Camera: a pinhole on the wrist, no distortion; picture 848 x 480 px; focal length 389.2 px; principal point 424.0 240.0 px. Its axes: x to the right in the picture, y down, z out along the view. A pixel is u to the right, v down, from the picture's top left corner.
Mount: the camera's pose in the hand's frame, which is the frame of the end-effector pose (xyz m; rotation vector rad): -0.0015 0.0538 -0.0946 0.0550 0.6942 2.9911
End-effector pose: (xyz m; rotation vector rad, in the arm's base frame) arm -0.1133 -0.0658 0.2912 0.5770 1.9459 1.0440
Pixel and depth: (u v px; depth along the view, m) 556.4 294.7 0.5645
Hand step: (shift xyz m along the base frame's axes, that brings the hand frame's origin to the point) 0.4720 0.2198 0.1433
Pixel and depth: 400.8 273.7 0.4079
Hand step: 0.2191 0.2681 0.0597
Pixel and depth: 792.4 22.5 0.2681
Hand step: 0.2010 0.0537 0.3511
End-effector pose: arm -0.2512 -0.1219 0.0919 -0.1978 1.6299 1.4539
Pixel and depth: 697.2 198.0 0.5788
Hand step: 0.1645 0.2990 0.5854
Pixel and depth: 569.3 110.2 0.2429
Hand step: -0.0666 0.1138 0.2317
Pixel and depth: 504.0 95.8 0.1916
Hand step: -0.0927 0.0879 0.1684
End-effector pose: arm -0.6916 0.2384 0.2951 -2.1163 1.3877 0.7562
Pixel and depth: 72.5 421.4 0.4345
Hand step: 0.0331 -0.0212 -0.5490
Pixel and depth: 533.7 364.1 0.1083
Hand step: -0.0801 0.0048 -0.0012
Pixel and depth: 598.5 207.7 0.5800
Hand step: -0.4924 0.2889 -0.1782
